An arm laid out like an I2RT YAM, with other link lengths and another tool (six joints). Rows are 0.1 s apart.
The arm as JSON. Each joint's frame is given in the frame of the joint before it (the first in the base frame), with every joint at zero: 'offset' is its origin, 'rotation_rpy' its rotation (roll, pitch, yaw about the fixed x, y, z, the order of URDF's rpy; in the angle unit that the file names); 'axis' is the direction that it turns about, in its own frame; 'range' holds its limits. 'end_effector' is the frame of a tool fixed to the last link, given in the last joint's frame.
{
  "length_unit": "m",
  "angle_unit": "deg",
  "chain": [
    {
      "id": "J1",
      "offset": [
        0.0,
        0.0,
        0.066
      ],
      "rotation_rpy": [
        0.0,
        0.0,
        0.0
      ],
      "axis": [
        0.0,
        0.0,
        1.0
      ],
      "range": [
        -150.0,
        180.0
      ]
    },
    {
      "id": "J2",
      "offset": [
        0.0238,
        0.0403,
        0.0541
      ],
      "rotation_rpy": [
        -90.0,
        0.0,
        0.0
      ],
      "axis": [
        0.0,
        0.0,
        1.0
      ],
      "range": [
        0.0,
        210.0
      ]
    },
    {
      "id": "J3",
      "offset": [
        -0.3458,
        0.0,
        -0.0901
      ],
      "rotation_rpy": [
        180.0,
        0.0,
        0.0
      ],
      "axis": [
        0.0,
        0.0,
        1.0
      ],
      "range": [
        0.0,
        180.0
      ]
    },
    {
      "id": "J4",
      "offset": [
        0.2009,
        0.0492,
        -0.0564
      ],
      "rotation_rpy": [
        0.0,
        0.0,
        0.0
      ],
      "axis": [
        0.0,
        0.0,
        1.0
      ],
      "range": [
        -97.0,
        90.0
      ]
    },
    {
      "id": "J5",
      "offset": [
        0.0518,
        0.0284,
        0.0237
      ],
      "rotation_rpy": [
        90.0,
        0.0,
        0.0
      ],
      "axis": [
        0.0,
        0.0,
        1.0
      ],
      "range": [
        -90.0,
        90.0
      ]
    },
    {
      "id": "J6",
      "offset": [
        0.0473,
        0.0,
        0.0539
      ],
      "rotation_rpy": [
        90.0,
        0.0,
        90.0
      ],
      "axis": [
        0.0,
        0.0,
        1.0
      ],
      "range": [
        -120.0,
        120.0
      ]
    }
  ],
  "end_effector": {
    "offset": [
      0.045,
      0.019,
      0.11
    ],
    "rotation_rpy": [
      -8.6,
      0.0,
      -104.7
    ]
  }
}
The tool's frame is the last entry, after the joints.
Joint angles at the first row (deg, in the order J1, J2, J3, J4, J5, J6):
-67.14, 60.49, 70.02, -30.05, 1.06, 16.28
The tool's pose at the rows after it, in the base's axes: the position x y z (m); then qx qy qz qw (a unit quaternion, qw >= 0):
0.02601, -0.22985, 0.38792, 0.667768, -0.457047, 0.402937, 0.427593
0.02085, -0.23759, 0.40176, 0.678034, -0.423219, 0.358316, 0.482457
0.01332, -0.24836, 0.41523, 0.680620, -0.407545, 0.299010, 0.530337
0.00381, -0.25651, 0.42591, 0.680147, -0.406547, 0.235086, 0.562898
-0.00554, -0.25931, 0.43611, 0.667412, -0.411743, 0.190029, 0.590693
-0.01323, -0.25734, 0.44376, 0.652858, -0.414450, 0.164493, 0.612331
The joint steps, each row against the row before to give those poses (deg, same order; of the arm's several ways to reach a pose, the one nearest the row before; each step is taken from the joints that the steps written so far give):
4.68, 0.28, 0.44, 0.44, 8.07, -7.71
3.92, 1.48, 1.87, -0.50, 8.19, -6.54
2.22, 2.87, 2.89, -1.28, 8.34, -5.11
0.73, 3.20, 3.50, -2.81, 7.25, -3.02
0.54, 1.77, 2.00, -0.98, 6.30, -1.68
0.49, 0.21, 0.31, 0.57, 4.43, -1.47

